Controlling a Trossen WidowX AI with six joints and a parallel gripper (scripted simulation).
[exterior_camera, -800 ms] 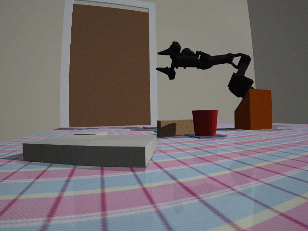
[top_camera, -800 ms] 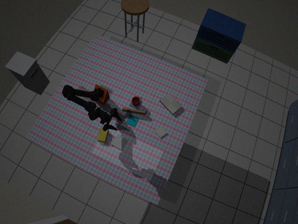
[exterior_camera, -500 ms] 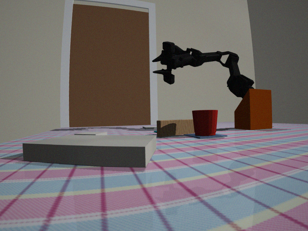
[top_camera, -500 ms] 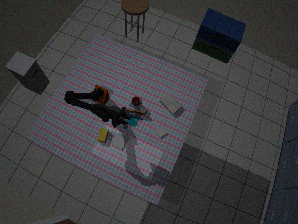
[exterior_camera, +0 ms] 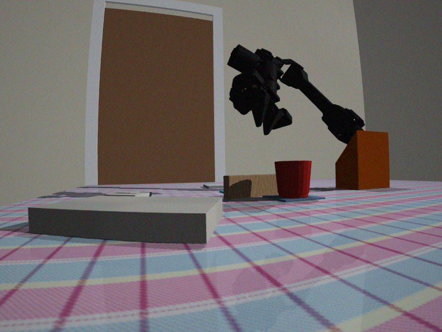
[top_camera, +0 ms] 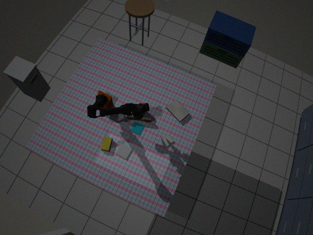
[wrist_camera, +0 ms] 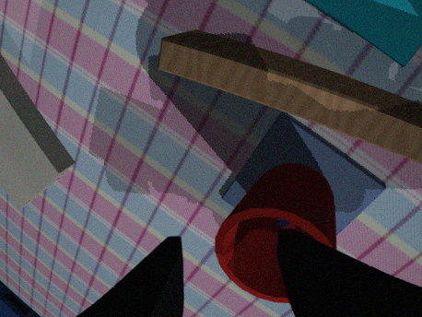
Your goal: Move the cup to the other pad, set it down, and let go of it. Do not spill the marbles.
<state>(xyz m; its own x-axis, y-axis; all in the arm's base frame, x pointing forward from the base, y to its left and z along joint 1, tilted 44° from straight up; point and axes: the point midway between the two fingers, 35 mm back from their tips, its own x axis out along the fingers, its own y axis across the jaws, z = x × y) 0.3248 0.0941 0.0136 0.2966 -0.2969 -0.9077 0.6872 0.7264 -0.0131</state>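
My gripper tip is now 40 mm past the red cup, 50 mm to the right of it and 110 mm above it. Round my gripper tip: teal pad: 20 mm ahead, 100 mm to the right, 150 mm below; then blue pad: 40 mm behind, 50 mm to the left, 150 mm below; then wooden block: 10 mm behind, 30 mm to the right, 130 mm below.
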